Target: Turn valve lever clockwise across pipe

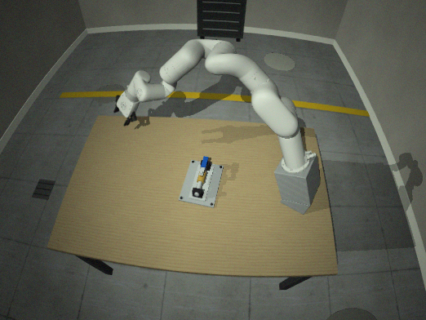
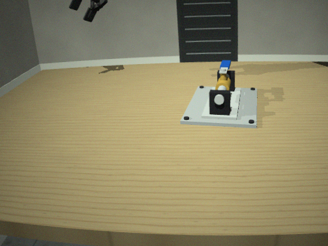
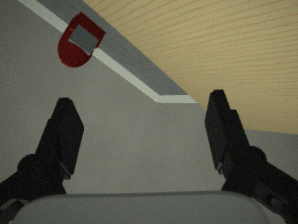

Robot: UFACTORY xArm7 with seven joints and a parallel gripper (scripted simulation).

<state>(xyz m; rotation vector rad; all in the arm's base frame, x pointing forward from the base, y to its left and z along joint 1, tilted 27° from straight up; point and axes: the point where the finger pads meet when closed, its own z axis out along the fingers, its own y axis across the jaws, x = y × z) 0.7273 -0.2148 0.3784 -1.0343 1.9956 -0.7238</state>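
My hand is 40 cm past the blue lever, 22 cm to the right of it and 15 cm above it.
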